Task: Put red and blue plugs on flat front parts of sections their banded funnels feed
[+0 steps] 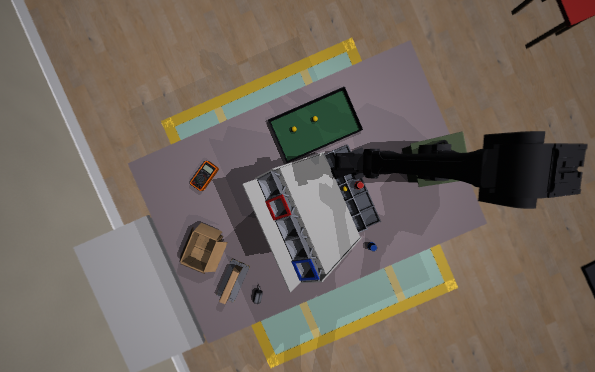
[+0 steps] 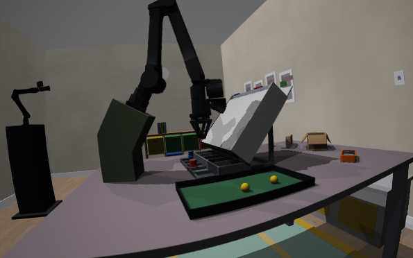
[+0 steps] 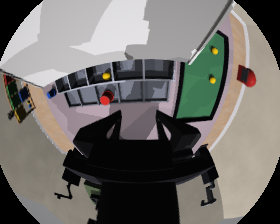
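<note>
My gripper is now 40 mm short of the green tray, 230 mm to the left of it and 140 mm above it. The rest, counted from my hand: orange multimeter (590 mm ahead, 250 mm to the right, 140 mm below); then dark object (610 mm ahead, 350 mm to the left, 130 mm below); then sloped grey cover (180 mm ahead, 90 mm to the left, 60 mm above).
</note>
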